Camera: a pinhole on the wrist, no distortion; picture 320 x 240 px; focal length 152.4 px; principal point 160.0 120.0 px. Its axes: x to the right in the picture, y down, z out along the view. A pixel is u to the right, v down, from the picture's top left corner.
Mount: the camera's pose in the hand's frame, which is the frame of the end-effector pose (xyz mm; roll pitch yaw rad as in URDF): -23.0 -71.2 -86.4 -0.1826 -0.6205 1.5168
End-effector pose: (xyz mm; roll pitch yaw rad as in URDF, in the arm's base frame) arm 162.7 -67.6 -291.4 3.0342 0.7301 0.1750
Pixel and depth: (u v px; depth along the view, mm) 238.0 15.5 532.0
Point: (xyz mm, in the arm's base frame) -67.0 40.1 -871.3
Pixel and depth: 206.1 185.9 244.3
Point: -84.0 6.7 -286.4
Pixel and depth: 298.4 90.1 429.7
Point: -165.3 -170.9 -650.3
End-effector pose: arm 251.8 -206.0 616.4 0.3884 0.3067 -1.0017
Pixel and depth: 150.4 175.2 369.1
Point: -129.6 -207.3 742.0
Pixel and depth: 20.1 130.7 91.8
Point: 75.5 -212.7 508.1
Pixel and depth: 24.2 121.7 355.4
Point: -253.7 -330.7 472.8
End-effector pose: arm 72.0 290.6 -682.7 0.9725 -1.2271 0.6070
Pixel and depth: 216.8 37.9 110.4
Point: 181.8 257.1 -693.9
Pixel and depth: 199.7 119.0 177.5
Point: 187.2 195.9 -758.3
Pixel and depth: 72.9 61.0 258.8
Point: 415.9 238.0 -758.8
